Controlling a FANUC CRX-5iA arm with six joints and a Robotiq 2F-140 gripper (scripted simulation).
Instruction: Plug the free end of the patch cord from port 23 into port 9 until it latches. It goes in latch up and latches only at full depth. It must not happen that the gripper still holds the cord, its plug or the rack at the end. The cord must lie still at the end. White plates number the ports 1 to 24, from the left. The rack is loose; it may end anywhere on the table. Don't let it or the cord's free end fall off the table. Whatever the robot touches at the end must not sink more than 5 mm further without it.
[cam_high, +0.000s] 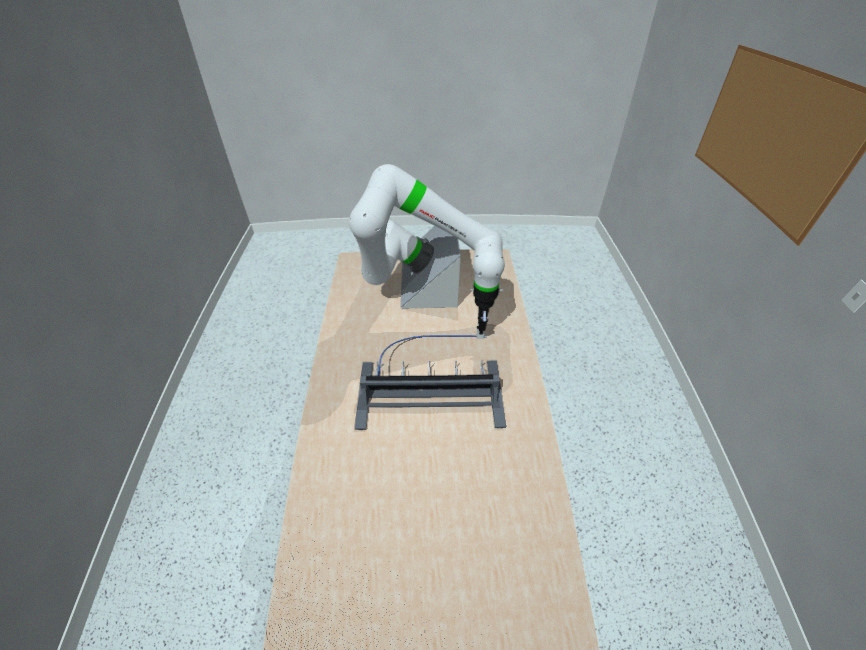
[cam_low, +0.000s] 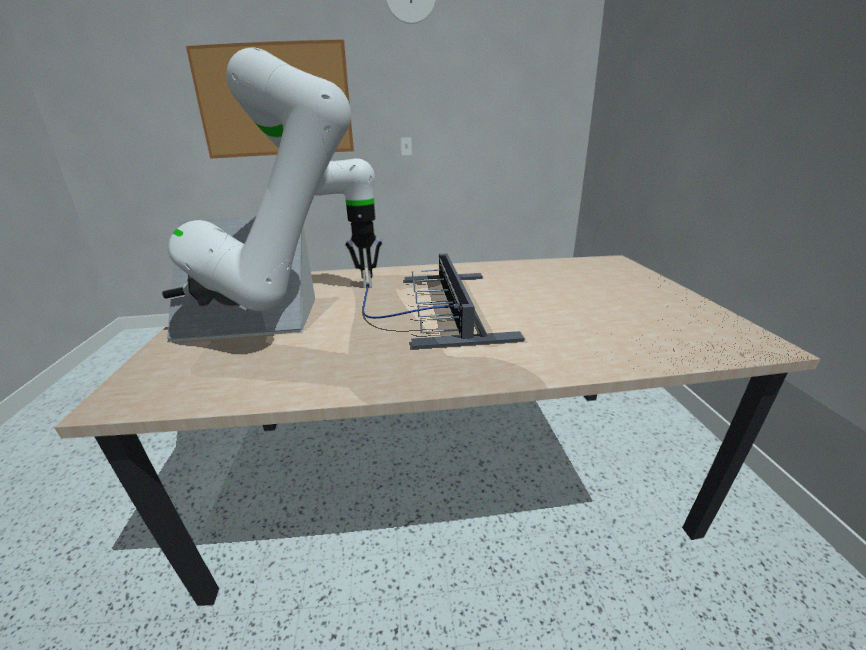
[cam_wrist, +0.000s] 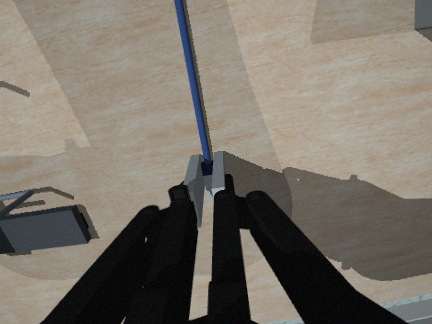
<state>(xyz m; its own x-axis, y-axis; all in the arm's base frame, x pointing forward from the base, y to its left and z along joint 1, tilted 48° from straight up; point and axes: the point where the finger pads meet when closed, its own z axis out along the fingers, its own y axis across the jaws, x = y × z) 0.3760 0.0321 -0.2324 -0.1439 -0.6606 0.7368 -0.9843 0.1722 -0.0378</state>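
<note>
The free end lies 30 mm below my hand and 10 mm to the left of it.
</note>
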